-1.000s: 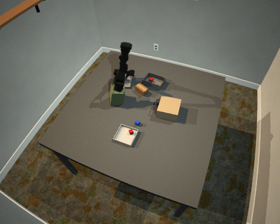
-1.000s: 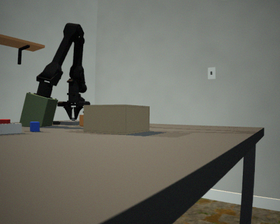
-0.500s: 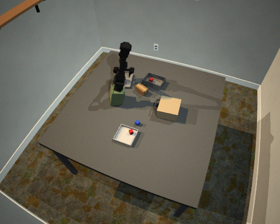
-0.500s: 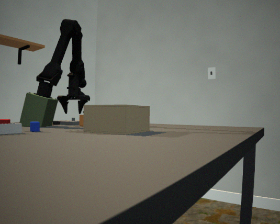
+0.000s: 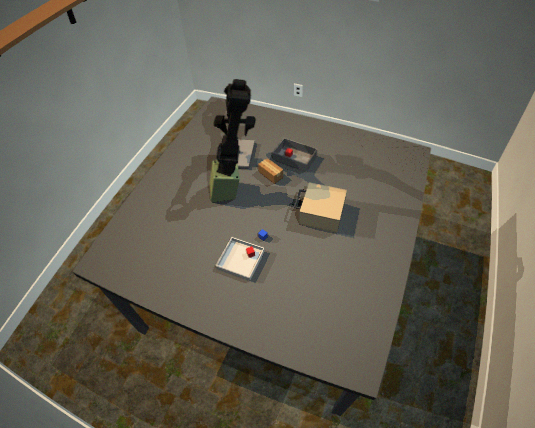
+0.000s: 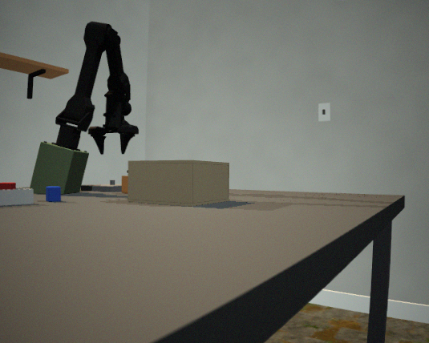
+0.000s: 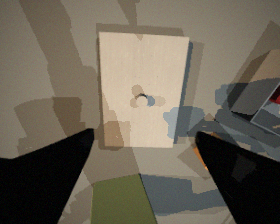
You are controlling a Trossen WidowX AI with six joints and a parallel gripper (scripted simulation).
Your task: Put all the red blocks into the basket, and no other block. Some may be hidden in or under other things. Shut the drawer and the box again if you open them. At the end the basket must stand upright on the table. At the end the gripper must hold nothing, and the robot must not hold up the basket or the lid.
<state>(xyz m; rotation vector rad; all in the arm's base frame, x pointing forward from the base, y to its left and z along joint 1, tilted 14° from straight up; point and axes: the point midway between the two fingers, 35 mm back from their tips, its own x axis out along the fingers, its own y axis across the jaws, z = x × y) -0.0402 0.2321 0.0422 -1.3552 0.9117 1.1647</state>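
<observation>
My hand is 570 mm to the left of the white basket, 200 mm short of it and 150 mm above it. Also, from my hand: orange box (190 mm ahead, 130 mm below, 90 mm to the right); tan drawer cabinet (480 mm ahead, 260 mm to the right, 120 mm below); grey lid (150 mm below).
</observation>
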